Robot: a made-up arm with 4 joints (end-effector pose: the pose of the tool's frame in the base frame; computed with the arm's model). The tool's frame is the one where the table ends. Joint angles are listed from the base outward.
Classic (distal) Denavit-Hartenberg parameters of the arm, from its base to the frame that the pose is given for. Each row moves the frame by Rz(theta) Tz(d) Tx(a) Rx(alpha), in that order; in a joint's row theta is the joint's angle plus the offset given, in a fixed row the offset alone. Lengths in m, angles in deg.
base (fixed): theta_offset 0  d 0.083  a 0.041  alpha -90
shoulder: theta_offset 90  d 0.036  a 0.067  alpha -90
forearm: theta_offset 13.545  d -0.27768  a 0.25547  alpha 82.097
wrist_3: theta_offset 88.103  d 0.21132  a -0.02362  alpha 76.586
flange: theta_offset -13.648  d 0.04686  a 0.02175  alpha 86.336
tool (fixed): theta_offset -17.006  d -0.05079  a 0  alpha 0
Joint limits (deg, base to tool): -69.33..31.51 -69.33..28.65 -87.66..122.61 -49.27..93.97
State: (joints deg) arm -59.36 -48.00 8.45 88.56
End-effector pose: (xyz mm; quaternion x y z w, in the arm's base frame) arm 337.9 419.4 261.2 -0.1622 -0.9639 0.1745 0.1188
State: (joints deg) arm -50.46 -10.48 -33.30 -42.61
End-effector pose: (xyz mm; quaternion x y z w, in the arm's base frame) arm 493.0 248.1 26.3 0.0373 0.2456 -0.6984 0.6712
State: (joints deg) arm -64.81 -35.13 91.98 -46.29
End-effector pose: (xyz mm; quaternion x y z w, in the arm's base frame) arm 304.7 323.1 186.5 -0.6524 0.5786 -0.4143 0.2606
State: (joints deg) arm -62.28 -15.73 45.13 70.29
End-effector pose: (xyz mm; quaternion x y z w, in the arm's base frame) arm 490.7 313.9 138.7 -0.2481 -0.7968 0.4803 0.2700
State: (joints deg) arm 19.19 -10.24 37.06 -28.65
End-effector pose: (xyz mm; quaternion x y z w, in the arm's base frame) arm 116.0 255.4 -314.4 0.6241 -0.6699 0.3807 0.1295
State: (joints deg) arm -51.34 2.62 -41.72 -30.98
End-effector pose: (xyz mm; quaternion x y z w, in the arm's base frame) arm 528.2 182.7 14.0 0.1150 0.2181 -0.7388 0.6272
